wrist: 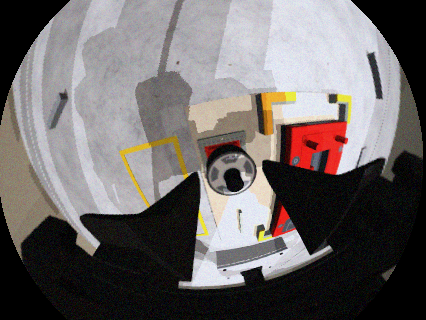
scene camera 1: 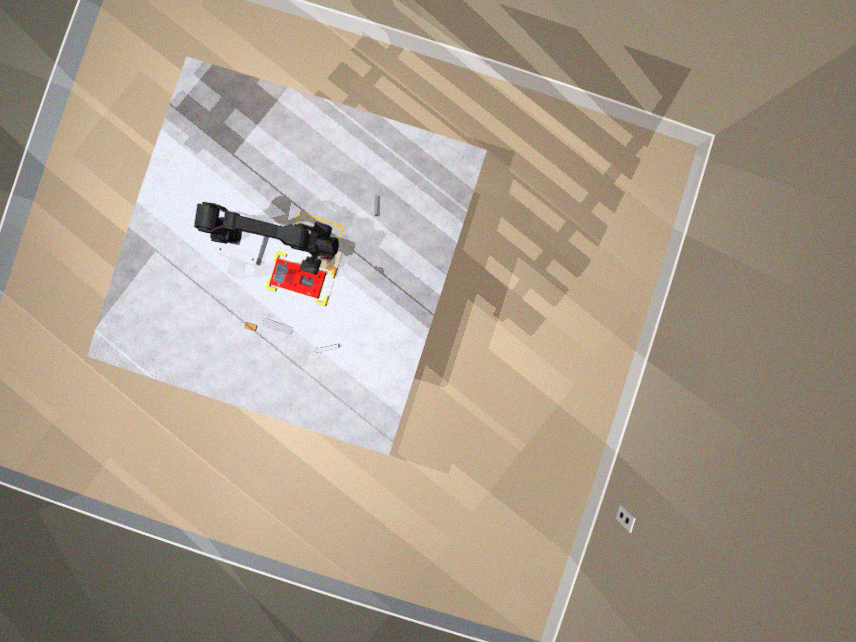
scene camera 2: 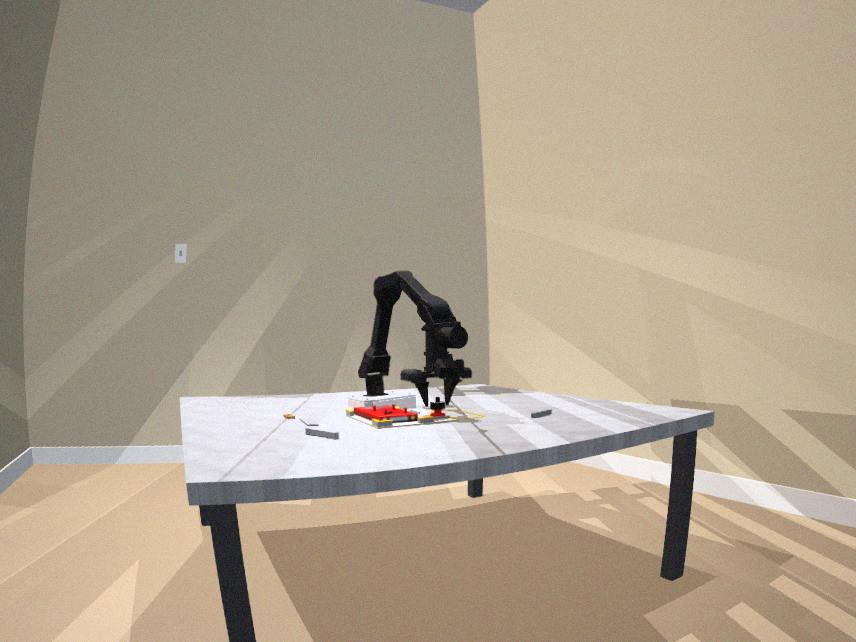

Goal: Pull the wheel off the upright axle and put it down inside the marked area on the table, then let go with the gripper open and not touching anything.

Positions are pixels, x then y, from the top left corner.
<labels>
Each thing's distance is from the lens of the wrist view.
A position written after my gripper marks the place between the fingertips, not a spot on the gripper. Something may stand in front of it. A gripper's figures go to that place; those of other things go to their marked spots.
my gripper (wrist: 231,171): 10 cm
wheel (wrist: 228,156): 8 cm
</labels>
